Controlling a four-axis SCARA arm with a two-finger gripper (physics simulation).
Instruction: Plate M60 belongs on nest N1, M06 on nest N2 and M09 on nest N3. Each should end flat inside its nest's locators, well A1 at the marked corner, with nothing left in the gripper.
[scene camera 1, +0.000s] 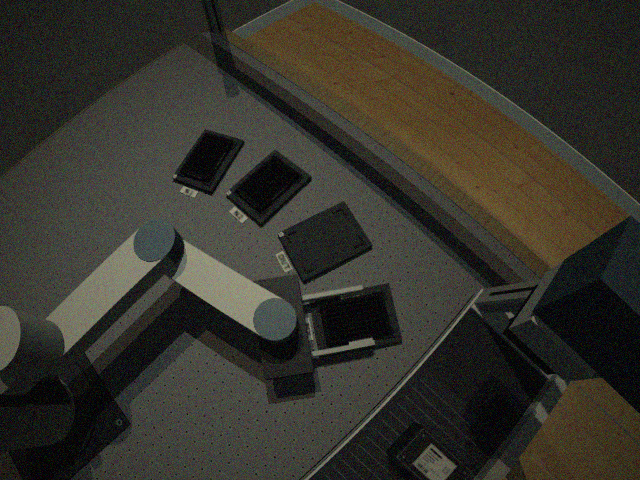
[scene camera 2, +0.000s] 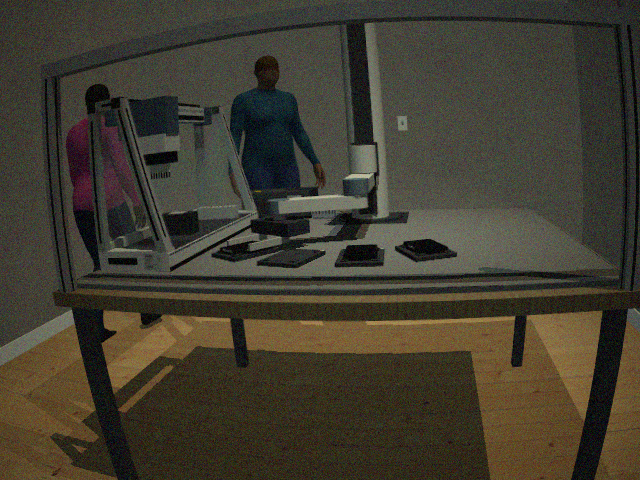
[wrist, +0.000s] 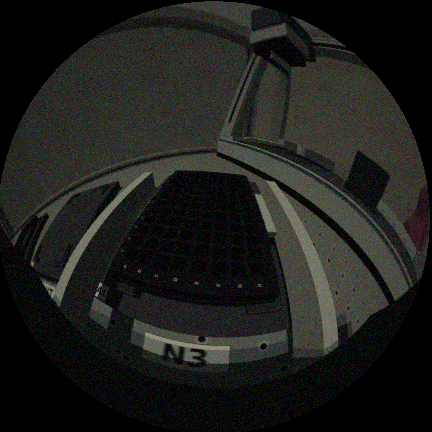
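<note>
My gripper (scene camera 1: 364, 316) (scene camera 2: 240, 244) (wrist: 206, 183) is shut on a black well plate (scene camera 1: 354, 321) (wrist: 200, 240), one pale finger along each long side. The plate is low over nest N3 (scene camera 1: 394, 315) (scene camera 2: 219, 254) (wrist: 175, 309), roughly level and lined up with it; I cannot tell whether it rests fully inside the locators. Its lettered edge faces the N3 label (wrist: 187, 351). The A1 mark (wrist: 99, 290) is by its left near corner. Black plates lie on nest N1 (scene camera 1: 197, 186) (scene camera 2: 448, 255) and nest N2 (scene camera 1: 262, 219) (scene camera 2: 341, 262). Plate names are unreadable.
A fourth nest (scene camera 1: 325, 241) (scene camera 2: 292, 257) (wrist: 75, 225) without a plate lies between N2 and N3, its label unreadable. A framed machine (scene camera 2: 135, 170) with a dark ribbed deck (scene camera 1: 454, 361) stands beyond N3, a black box (scene camera 1: 421, 449) (wrist: 367, 177) on the deck. Two people stand behind.
</note>
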